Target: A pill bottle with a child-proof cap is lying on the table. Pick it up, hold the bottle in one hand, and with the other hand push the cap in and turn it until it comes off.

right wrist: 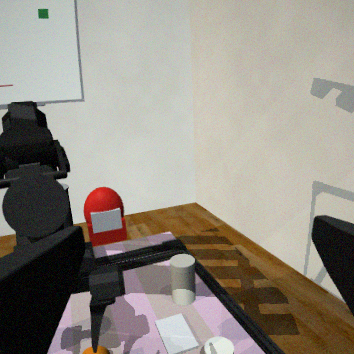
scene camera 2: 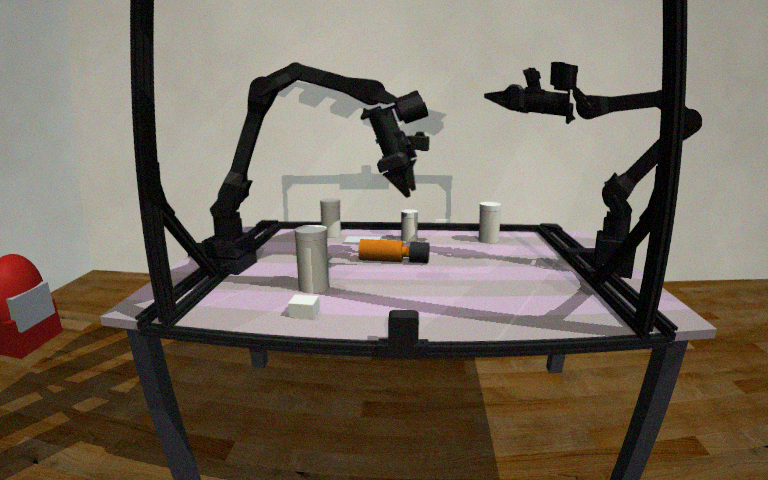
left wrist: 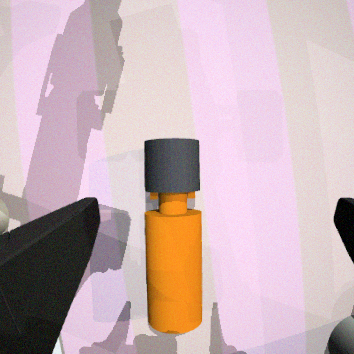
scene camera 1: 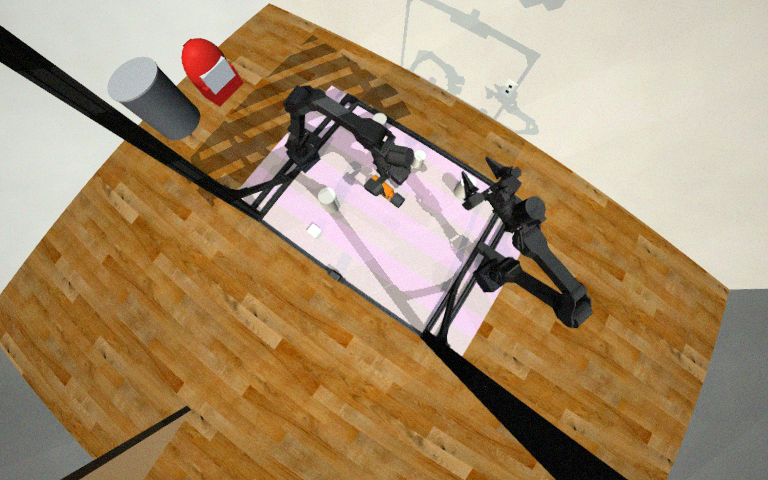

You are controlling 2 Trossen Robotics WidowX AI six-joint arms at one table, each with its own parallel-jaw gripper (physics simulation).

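The orange pill bottle (scene camera 1: 387,189) (scene camera 2: 380,250) (left wrist: 175,270) lies on its side near the middle of the table. Its dark grey cap (scene camera 1: 398,199) (scene camera 2: 419,252) (left wrist: 171,165) is on its right end in scene camera 2, with the narrow orange neck showing between cap and body. Only the bottle's end shows at the bottom of the right wrist view. My left gripper (scene camera 1: 384,182) (scene camera 2: 408,193) (left wrist: 219,209) is open and points down above the bottle; its fingers stand on either side in the left wrist view. My right gripper (scene camera 1: 475,168) (scene camera 2: 486,95) (right wrist: 198,232) is open, raised high at the right, and points sideways.
A tall white canister (scene camera 1: 327,198) (scene camera 2: 312,263) and a small white block (scene camera 1: 313,229) (scene camera 2: 304,306) stand at the front left. Further canisters (scene camera 2: 330,219) (scene camera 2: 409,226) (scene camera 2: 489,223) stand behind the bottle. A flat white tile (scene camera 2: 362,240) (right wrist: 176,333) lies near them. A black frame edges the table.
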